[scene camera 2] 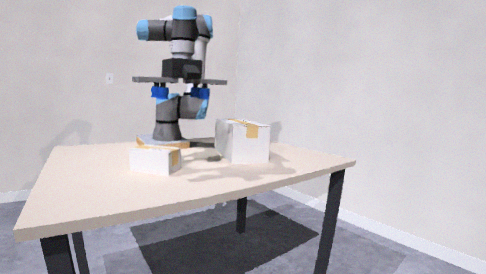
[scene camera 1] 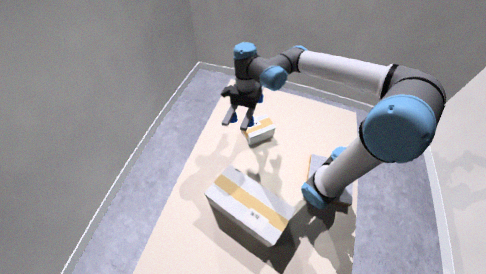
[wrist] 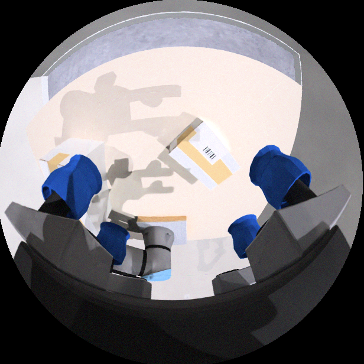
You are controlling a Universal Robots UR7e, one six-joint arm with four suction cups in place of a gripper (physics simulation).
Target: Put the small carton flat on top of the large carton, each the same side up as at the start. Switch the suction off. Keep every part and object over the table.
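Frame: origin at the arm's base, x ahead, y left, z up, level; metres.
Seen in the pictures: hand, tool point: (scene camera 2: 180,97) (scene camera 1: 246,109); arm's base, link origin: (scene camera 2: 167,137).
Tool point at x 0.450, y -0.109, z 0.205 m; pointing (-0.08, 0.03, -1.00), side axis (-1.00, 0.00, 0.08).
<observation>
Pixels of each thing's middle, then the offset from my tool point to it. Level surfaces: height alone.
- small carton, body centre: (scene camera 2: 155,159) (scene camera 1: 258,129) 0.209 m down, 0.050 m back, 0.068 m right
- large carton, body centre: (scene camera 1: 248,206) (scene camera 2: 239,138) 0.170 m down, 0.128 m back, 0.339 m left
- beige table, surface height: 0.247 m down
The small carton (scene camera 1: 261,131) (scene camera 2: 150,159) (wrist: 202,155) is white with an orange-yellow tape strip and lies on the table with its barcode side up. The large carton (scene camera 1: 250,205) (scene camera 2: 245,142) (wrist: 91,149) is white with a similar strip and stands on the table, apart from the small one. In the wrist view a blue cup hides part of it. My gripper (scene camera 1: 242,120) (scene camera 2: 180,92) (wrist: 178,209) has its suction off and nothing on its four blue cups. It hangs above the table, higher than both cartons and apart from them.
A flat grey slab with an orange edge (scene camera 1: 316,162) (scene camera 2: 142,141) (wrist: 179,232) lies by the arm's base. The beige table (scene camera 1: 310,120) (scene camera 2: 100,200) (wrist: 240,90) has its edges in view, with grey floor and walls around it. The arm's shadows fall across the table.
</observation>
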